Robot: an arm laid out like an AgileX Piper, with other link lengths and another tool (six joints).
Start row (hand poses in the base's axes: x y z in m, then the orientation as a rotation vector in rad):
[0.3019 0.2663 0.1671 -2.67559 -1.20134 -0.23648]
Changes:
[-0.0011 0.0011 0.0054 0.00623 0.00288 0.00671]
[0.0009 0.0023 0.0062 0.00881 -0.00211 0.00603]
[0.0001 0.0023 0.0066 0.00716 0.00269 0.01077]
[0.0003 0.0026 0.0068 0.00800 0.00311 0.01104]
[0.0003 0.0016 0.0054 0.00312 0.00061 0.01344]
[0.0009 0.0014 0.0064 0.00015 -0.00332 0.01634]
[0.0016 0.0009 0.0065 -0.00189 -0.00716 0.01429]
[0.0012 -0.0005 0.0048 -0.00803 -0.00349 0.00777]
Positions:
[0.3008 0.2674 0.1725 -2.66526 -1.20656 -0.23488]
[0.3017 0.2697 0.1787 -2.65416 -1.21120 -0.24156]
[0.3018 0.2720 0.1853 -2.64033 -1.22120 -0.24004]
[0.3021 0.2746 0.1921 -2.62549 -1.23095 -0.23837]
[0.3024 0.2762 0.1975 -2.61359 -1.24661 -0.23692]
[0.3033 0.2776 0.2039 -2.60287 -1.26846 -0.23852]
[0.3049 0.2785 0.2104 -2.59590 -1.28982 -0.24442]
[0.3061 0.2780 0.2152 -2.59776 -1.30446 -0.24301]

